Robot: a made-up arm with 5 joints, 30 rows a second.
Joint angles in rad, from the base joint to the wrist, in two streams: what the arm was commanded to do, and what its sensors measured. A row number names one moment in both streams.
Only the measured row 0 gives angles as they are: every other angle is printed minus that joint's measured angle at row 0.
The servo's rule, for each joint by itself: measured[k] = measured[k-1] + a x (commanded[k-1-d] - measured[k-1]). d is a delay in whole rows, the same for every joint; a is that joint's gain. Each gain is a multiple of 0.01, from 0.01 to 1. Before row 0 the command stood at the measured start. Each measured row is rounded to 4 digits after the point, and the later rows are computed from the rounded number. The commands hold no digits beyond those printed.
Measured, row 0:
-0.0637 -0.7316 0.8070 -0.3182 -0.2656
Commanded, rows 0 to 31:
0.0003 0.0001 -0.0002 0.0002 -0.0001
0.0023 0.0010 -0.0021 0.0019 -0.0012
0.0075 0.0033 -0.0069 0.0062 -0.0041
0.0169 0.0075 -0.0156 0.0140 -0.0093
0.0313 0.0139 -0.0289 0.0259 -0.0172
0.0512 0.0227 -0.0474 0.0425 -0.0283
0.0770 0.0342 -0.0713 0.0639 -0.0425
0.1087 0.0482 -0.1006 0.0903 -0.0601
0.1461 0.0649 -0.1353 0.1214 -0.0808
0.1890 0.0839 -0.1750 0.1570 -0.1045
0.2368 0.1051 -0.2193 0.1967 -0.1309
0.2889 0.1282 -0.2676 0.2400 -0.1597
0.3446 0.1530 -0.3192 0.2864 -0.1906
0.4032 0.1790 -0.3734 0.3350 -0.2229
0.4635 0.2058 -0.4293 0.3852 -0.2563
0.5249 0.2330 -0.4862 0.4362 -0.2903
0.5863 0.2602 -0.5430 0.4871 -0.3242
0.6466 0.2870 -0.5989 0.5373 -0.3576
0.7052 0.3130 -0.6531 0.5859 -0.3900
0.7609 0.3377 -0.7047 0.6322 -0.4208
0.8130 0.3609 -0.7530 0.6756 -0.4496
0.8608 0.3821 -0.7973 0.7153 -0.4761
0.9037 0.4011 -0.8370 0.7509 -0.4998
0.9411 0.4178 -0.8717 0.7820 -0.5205
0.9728 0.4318 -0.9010 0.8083 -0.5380
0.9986 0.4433 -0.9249 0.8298 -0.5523
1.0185 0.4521 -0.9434 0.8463 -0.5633
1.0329 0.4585 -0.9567 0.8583 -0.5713
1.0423 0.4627 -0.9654 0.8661 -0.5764
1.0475 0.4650 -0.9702 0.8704 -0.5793
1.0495 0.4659 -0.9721 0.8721 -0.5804
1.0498 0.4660 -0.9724 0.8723 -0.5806
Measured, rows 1 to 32:
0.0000 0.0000 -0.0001 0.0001 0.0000
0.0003 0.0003 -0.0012 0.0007 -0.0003
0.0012 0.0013 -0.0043 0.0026 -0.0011
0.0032 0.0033 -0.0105 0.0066 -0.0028
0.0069 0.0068 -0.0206 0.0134 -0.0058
0.0127 0.0120 -0.0353 0.0236 -0.0105
0.0211 0.0193 -0.0551 0.0377 -0.0172
0.0325 0.0288 -0.0801 0.0561 -0.0262
0.0473 0.0407 -0.1105 0.0790 -0.0377
0.0657 0.0550 -0.1460 0.1063 -0.0517
0.0879 0.0715 -0.1863 0.1379 -0.0683
0.1140 0.0902 -0.2310 0.1736 -0.0875
0.1440 0.1109 -0.2795 0.2131 -0.1092
0.1777 0.1334 -0.3311 0.2558 -0.1331
0.2149 0.1573 -0.3851 0.3011 -0.1590
0.2552 0.1823 -0.4407 0.3484 -0.1866
0.2982 0.2080 -0.4970 0.3969 -0.2155
0.3435 0.2341 -0.5530 0.4460 -0.2453
0.3905 0.2601 -0.6081 0.4950 -0.2757
0.4387 0.2857 -0.6612 0.5430 -0.3062
0.4874 0.3105 -0.7117 0.5894 -0.3363
0.5359 0.3341 -0.7588 0.6335 -0.3657
0.5837 0.3562 -0.8018 0.6746 -0.3939
0.6302 0.3765 -0.8402 0.7122 -0.4205
0.6747 0.3947 -0.8736 0.7458 -0.4452
0.7168 0.4107 -0.9018 0.7752 -0.4677
0.7560 0.4244 -0.9247 0.8001 -0.4878
0.7920 0.4357 -0.9423 0.8205 -0.5053
0.8245 0.4446 -0.9550 0.8365 -0.5202
0.8535 0.4513 -0.9634 0.8484 -0.5326
0.8790 0.4561 -0.9682 0.8567 -0.5426
0.9012 0.4594 -0.9705 0.8622 -0.5506
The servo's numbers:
d 0
a 0.13 0.33 0.55 0.35 0.21

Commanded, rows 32 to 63:
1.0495 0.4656 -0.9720 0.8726 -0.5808
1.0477 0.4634 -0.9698 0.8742 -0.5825
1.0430 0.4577 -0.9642 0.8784 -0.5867
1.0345 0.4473 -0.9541 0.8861 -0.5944
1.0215 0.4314 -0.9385 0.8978 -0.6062
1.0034 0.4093 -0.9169 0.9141 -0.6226
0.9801 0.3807 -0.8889 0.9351 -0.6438
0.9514 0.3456 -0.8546 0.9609 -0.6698
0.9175 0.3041 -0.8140 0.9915 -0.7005
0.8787 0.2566 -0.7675 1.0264 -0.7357
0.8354 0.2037 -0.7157 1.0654 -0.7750
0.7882 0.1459 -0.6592 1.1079 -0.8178
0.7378 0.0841 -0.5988 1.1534 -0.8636
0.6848 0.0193 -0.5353 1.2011 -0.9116
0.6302 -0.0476 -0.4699 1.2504 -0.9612
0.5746 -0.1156 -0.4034 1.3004 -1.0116
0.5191 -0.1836 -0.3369 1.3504 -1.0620
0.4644 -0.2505 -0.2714 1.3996 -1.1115
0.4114 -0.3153 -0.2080 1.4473 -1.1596
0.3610 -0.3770 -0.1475 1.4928 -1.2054
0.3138 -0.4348 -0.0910 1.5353 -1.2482
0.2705 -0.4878 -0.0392 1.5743 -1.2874
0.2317 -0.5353 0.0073 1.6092 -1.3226
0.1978 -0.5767 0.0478 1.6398 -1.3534
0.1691 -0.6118 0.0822 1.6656 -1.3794
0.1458 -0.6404 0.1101 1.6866 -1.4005
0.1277 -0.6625 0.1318 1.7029 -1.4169
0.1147 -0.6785 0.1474 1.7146 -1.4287
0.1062 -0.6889 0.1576 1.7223 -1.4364
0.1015 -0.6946 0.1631 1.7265 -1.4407
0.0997 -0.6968 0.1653 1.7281 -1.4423
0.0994 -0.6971 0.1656 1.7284 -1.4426
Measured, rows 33 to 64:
0.9205 0.4614 -0.9713 0.8658 -0.5569
0.9370 0.4621 -0.9705 0.8687 -0.5623
0.9508 0.4606 -0.9670 0.8721 -0.5674
0.9617 0.4562 -0.9599 0.8770 -0.5731
0.9695 0.4480 -0.9481 0.8843 -0.5801
0.9739 0.4352 -0.9309 0.8947 -0.5890
0.9747 0.4172 -0.9078 0.9088 -0.6005
0.9717 0.3936 -0.8785 0.9270 -0.6151
0.9647 0.3641 -0.8430 0.9496 -0.6330
0.9535 0.3286 -0.8015 0.9765 -0.6546
0.9381 0.2874 -0.7543 1.0076 -0.6799
0.9186 0.2407 -0.7020 1.0427 -0.7089
0.8951 0.1890 -0.6452 1.0814 -0.7414
0.8678 0.1330 -0.5848 1.1233 -0.7771
0.8369 0.0734 -0.5216 1.1678 -0.8158
0.8028 0.0110 -0.4566 1.2142 -0.8569
0.7659 -0.0532 -0.3908 1.2619 -0.9000
0.7267 -0.1183 -0.3251 1.3101 -0.9444
0.6857 -0.1833 -0.2607 1.3581 -0.9896
0.6435 -0.2472 -0.1984 1.4052 -1.0349
0.6006 -0.3091 -0.1393 1.4507 -1.0797
0.5577 -0.3681 -0.0842 1.4940 -1.1233
0.5153 -0.4233 -0.0339 1.5343 -1.1652
0.4740 -0.4739 0.0110 1.5712 -1.2047
0.4344 -0.5194 0.0502 1.6042 -1.2414
0.3969 -0.5593 0.0831 1.6330 -1.2748
0.3619 -0.5934 0.1099 1.6575 -1.3046
0.3298 -0.6215 0.1305 1.6775 -1.3307
0.3007 -0.6437 0.1454 1.6932 -1.3529
0.2748 -0.6605 0.1551 1.7049 -1.3713
0.2520 -0.6725 0.1607 1.7130 -1.3862
0.2322 -0.6806 0.1634 1.7184 -1.3980

